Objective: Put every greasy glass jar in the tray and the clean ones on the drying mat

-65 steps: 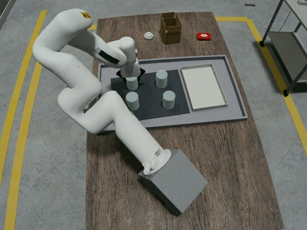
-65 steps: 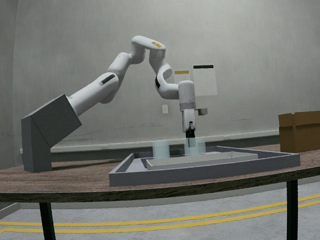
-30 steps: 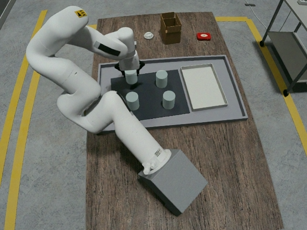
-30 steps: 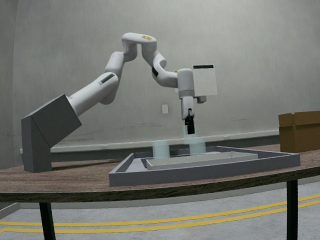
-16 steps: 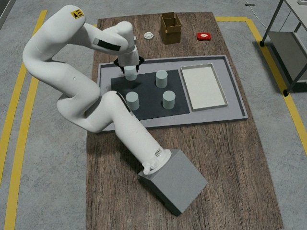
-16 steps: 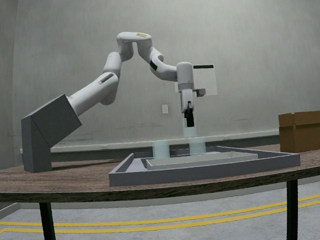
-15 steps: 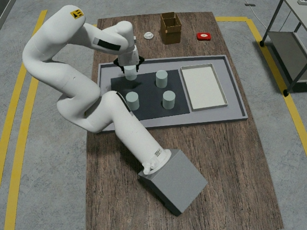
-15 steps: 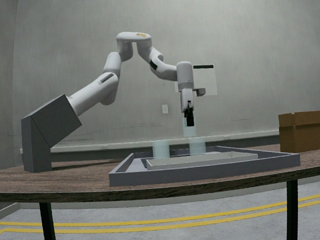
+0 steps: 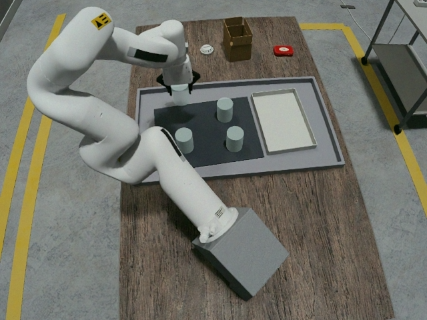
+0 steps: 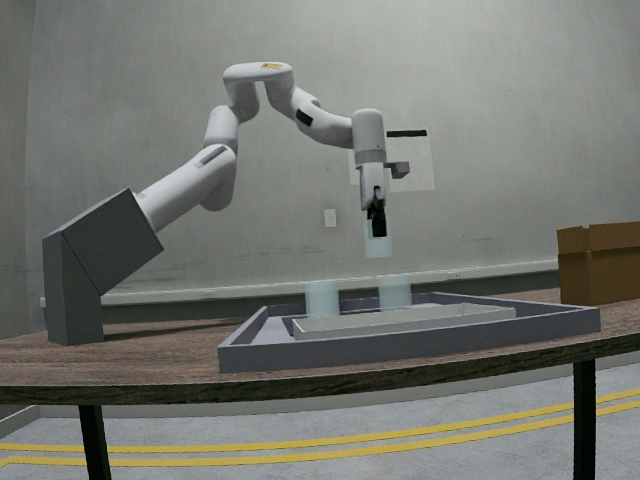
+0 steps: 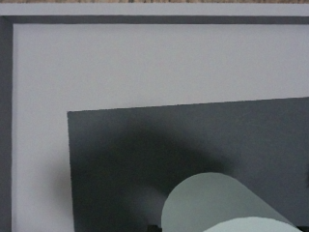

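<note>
Now: the white tray 7 cm ahead of my hand, 40 cm to the right of it and 18 cm below it. The rest, counted from my hand: small white round object (44 cm ahead, 18 cm below); grey base (1 cm ahead, 21 cm to the right, 19 cm below); dark drying mat (4 cm behind, 10 cm to the right, 19 cm below).
</note>
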